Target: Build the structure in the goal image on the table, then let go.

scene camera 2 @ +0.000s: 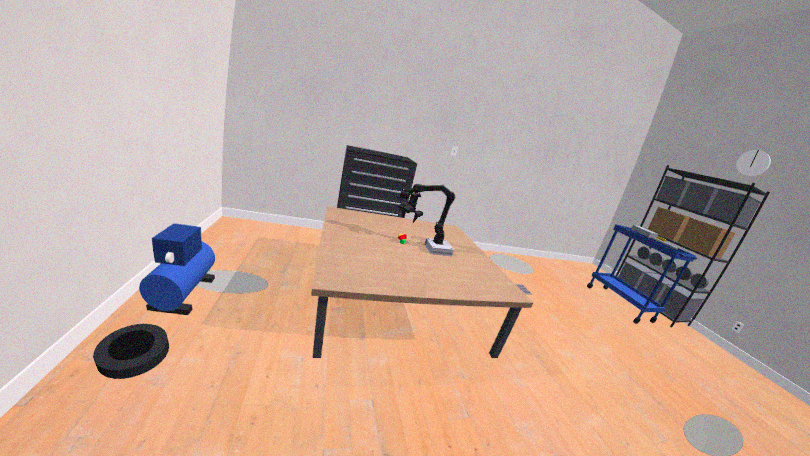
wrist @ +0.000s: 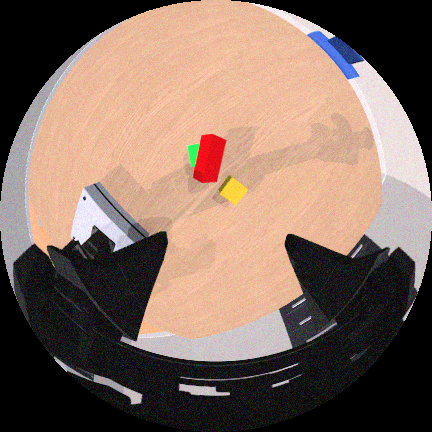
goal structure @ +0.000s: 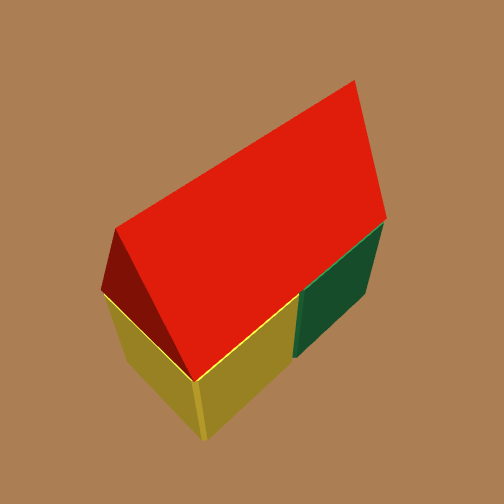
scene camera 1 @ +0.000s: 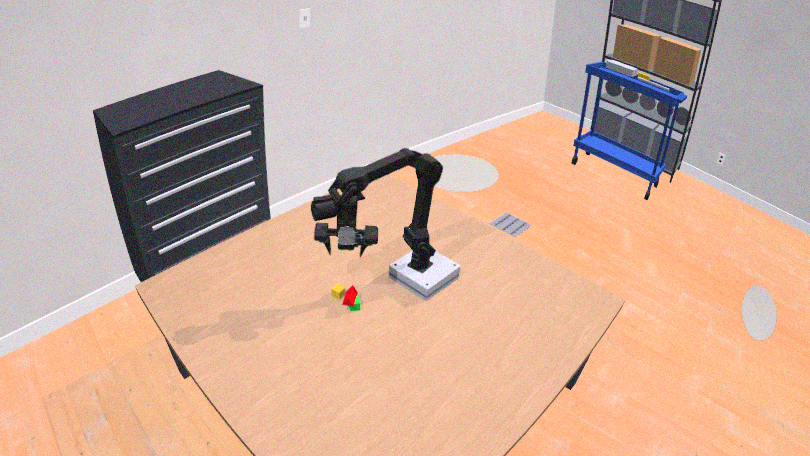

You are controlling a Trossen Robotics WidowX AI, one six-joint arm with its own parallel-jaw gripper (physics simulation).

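Places are measured from the arm's base along level axes (x ahead, y left, z up), in centimetres.
Pixels of known places: gripper, fingertip midpoint: [scene camera 2: 408, 220] [wrist: 228, 239] [scene camera 1: 345, 255]; arm's base at its link origin: [scene camera 2: 438, 242] [wrist: 101, 243] [scene camera 1: 420, 264].
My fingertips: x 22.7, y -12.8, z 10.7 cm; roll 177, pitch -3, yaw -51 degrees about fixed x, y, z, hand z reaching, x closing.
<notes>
Ahead of a thing's pixels: the offset from my fingertips to its top centre. Level surfaces: height alone.
A long red block @[dx +3.4, dy +4.0, dz -10.0 cm] [scene camera 1: 350, 295] [scene camera 2: 402, 236] [wrist: 210, 158] lies partly over a green block @[dx +2.9, dy +5.8, dz -12.9 cm] [scene camera 1: 355, 305] [scene camera 2: 403, 241] [wrist: 193, 155]. The red block looks tilted; how it rests is not clear, and it hides much of the green block. A small yellow cube @[dx +1.9, dy -1.9, dz -12.9 cm] [scene camera 1: 337, 291] [wrist: 234, 190] sits close beside the red block with a narrow gap, on the side away from the green one. My gripper [scene camera 1: 345, 254] [wrist: 228, 239] is open and empty, pointing down. It hangs well above the table @[dz -16.2 cm] [scene camera 1: 396, 362] [scene camera 2: 368, 271], and the blocks lie ahead of its fingertips in the wrist view.
The arm's white base plate [scene camera 1: 425, 275] [scene camera 2: 439, 246] [wrist: 95, 210] stands on the table near the blocks. A dark drawer cabinet [scene camera 1: 187, 186] [scene camera 2: 376, 180] stands behind the table. A blue cart [scene camera 1: 617, 157], a blue compressor [scene camera 2: 178, 277] and a tire [scene camera 2: 153, 362] stand away from it.
</notes>
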